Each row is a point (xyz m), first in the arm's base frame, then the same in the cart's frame.
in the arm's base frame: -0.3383 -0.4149 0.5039
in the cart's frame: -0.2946 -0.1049 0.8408
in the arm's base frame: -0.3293 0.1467 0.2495
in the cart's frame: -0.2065 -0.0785 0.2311
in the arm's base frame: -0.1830 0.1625 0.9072
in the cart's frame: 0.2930 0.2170 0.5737
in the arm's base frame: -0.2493 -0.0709 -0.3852
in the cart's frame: -0.6210 -0.5913 0.0834
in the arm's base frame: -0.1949 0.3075 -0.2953
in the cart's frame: -0.3725 -0.4511 -0.1865
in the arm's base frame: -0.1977 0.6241 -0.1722
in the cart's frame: -0.1692 -0.2699 -0.3895
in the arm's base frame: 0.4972 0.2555 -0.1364
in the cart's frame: 0.1754 -0.8749 -0.0216
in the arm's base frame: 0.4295 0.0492 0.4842
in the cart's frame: 0.4135 -0.5201 0.4781
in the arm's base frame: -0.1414 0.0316 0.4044
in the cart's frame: -0.0330 -0.1597 0.4205
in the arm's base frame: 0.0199 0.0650 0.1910
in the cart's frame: -0.0359 -0.3943 0.2878
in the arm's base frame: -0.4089 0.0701 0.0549
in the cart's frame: -0.4091 -0.1634 0.1886
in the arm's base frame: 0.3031 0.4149 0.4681
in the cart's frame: 0.4694 -0.3168 0.1533
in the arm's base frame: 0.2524 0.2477 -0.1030
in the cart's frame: 0.0242 -0.6797 -0.0103
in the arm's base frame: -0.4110 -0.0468 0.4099
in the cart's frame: -0.2473 0.0133 0.4755
